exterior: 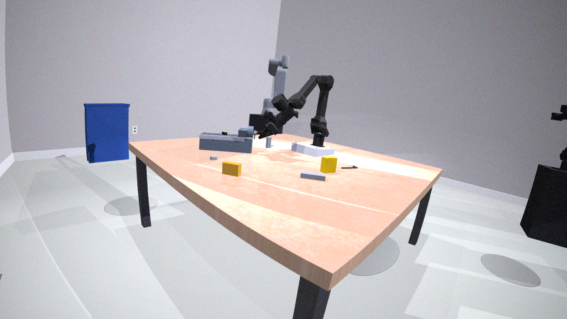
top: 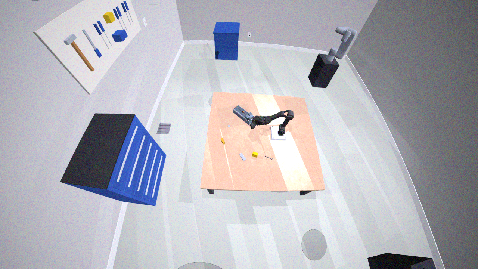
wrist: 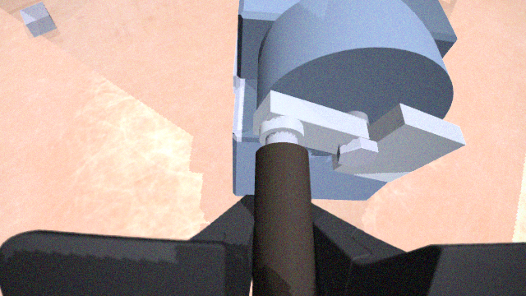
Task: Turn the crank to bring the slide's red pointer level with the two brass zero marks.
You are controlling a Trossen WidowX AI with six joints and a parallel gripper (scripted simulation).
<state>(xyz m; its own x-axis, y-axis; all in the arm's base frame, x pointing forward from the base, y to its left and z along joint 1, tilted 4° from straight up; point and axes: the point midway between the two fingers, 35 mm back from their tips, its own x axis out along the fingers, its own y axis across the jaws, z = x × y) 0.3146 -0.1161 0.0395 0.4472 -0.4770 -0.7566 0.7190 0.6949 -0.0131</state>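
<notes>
Right now the crank is 1 cm behind my gripper tip, 1 cm to the right of it and 2 cm above it. The rest, counted from my gripper tip: red pointer: 10 cm ahead, 15 cm to the right, 1 cm above; then grey cube: 27 cm ahead, 1 cm to the left, 7 cm below; then dark brown handle: 1 cm behind, 1 cm to the left, 3 cm above.
</notes>
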